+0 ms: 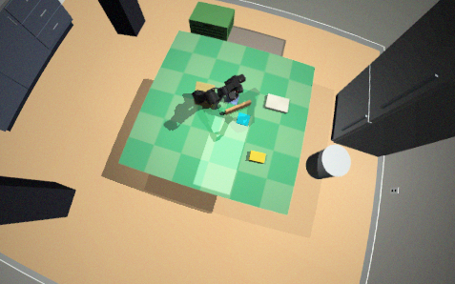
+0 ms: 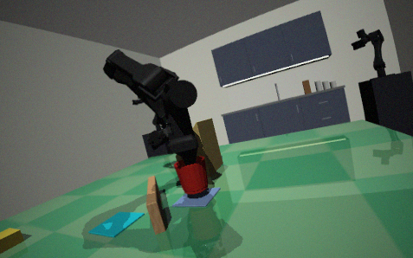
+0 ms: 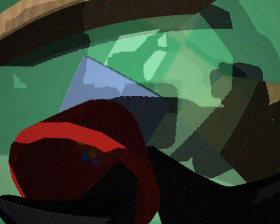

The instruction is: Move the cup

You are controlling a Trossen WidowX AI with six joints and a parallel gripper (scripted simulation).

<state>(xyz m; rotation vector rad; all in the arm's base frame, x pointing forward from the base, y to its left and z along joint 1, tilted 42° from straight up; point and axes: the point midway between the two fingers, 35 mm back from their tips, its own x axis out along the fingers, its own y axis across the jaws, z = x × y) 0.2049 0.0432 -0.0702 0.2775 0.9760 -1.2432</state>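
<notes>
My gripper tip is 15 cm short of the cyan pad, 14 cm to the left of it and 6 cm above it. The rest, counted from my gripper tip: red cup: 3 cm ahead, 1 cm to the left; then lilac-blue pad: 3 cm ahead, 1 cm to the left, 6 cm below; then white block: 38 cm ahead, 6 cm to the left, 4 cm below.
</notes>
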